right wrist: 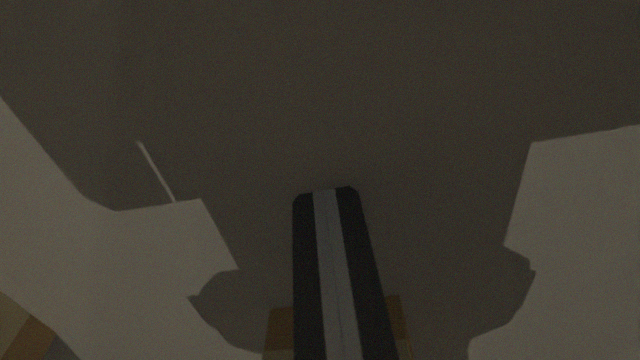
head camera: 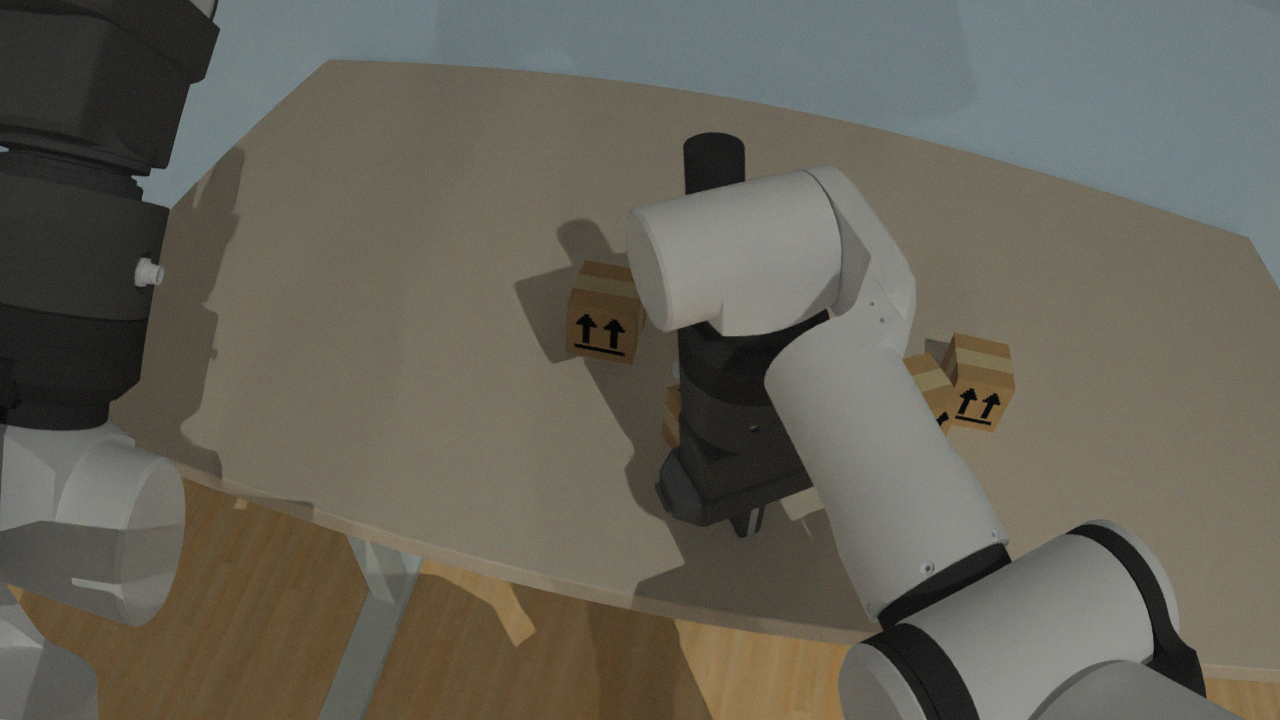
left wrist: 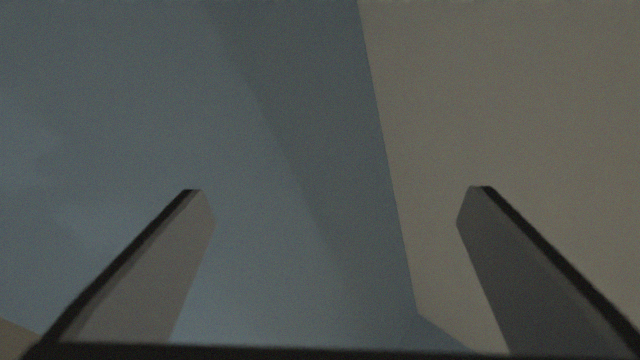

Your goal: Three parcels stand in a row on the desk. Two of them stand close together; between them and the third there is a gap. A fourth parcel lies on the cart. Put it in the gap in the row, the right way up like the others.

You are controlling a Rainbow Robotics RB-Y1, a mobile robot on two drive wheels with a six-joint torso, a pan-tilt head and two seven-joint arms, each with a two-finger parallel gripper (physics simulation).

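Frame: origin at the robot's base, x ahead, y left, z up, level; centimetres.
Seen in the pictures: left gripper, fingertip midpoint: [left wrist: 331, 205]; right gripper, fingertip midpoint: [right wrist: 328, 211] [head camera: 744, 526].
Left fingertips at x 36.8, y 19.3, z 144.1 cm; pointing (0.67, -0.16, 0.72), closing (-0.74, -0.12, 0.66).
A point is followed by its place in that frame.
A parcel [head camera: 604, 315] {x 58.3, y 1.7, z 100.1 cm} stands upright on the desk, left of my right arm in the head view, arrows up. At the right, a parcel [head camera: 981, 380] {x 52.3, y -30.7, z 100.8 cm} stands upright, with a turned, partly hidden parcel [head camera: 929, 383] {x 51.7, y -25.2, z 100.8 cm} close beside it. Another parcel [head camera: 670, 417] {x 49.4, y -3.7, z 98.1 cm} [right wrist: 279, 327] {x 47.7, y -10.1, z 95.9 cm} is mostly hidden behind my right gripper [head camera: 747, 521] {x 41.3, y -9.5, z 95.3 cm} [right wrist: 326, 191] {x 41.3, y -9.5, z 95.3 cm}; its arrows do not show. The right gripper is shut and empty over the desk, beyond this parcel toward the near edge. A parcel [right wrist: 37, 336] {x 52.6, y -21.0, z 95.6 cm} shows at lower left in the right wrist view. My left gripper [left wrist: 331, 205] {x 36.8, y 19.3, z 144.1 cm} is open and empty.
The desk [head camera: 402, 223] {x 77.3, y 24.3, z 95.0 cm} has its near edge toward the bottom of the head view, with wooden floor [head camera: 259, 582] {x 80.1, y 74.1, z 0.0 cm} below. The right arm [head camera: 886, 474] {x 26.5, y -10.4, z 121.5 cm} covers the middle of the desk. The left arm [head camera: 71, 358] {x 21.5, y 18.9, z 131.2 cm} is at the far left. The cart does not show.
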